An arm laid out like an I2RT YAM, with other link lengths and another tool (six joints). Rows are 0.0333 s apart.
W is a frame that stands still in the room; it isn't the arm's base.
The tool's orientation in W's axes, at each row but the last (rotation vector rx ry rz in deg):
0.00 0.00 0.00
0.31 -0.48 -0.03
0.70 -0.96 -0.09
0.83 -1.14 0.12
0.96 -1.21 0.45
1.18 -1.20 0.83
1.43 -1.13 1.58
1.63 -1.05 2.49
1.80 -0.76 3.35
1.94 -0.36 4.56
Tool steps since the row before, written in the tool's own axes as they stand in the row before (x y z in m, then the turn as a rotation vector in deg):
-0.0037 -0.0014 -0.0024 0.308 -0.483 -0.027
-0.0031 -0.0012 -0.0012 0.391 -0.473 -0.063
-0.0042 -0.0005 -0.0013 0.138 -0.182 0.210
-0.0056 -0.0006 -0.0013 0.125 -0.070 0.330
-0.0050 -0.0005 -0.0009 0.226 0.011 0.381
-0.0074 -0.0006 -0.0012 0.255 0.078 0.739
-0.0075 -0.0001 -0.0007 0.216 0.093 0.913
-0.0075 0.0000 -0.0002 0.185 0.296 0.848
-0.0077 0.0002 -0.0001 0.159 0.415 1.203
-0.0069 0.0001 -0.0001 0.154 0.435 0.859
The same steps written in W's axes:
-0.0037 -0.0014 -0.0024 0.308 -0.483 -0.027
-0.0031 -0.0012 -0.0012 0.391 -0.473 -0.062
-0.0042 -0.0005 -0.0014 0.134 -0.185 0.210
-0.0056 -0.0006 -0.0014 0.119 -0.075 0.331
-0.0050 -0.0005 -0.0010 0.218 0.006 0.386
-0.0074 -0.0007 -0.0014 0.238 0.066 0.746
-0.0075 -0.0003 -0.0009 0.196 0.076 0.919
-0.0075 -0.0003 -0.0003 0.157 0.279 0.859
-0.0077 -0.0002 -0.0002 0.120 0.385 1.217
-0.0069 -0.0004 -0.0001 0.115 0.416 0.874

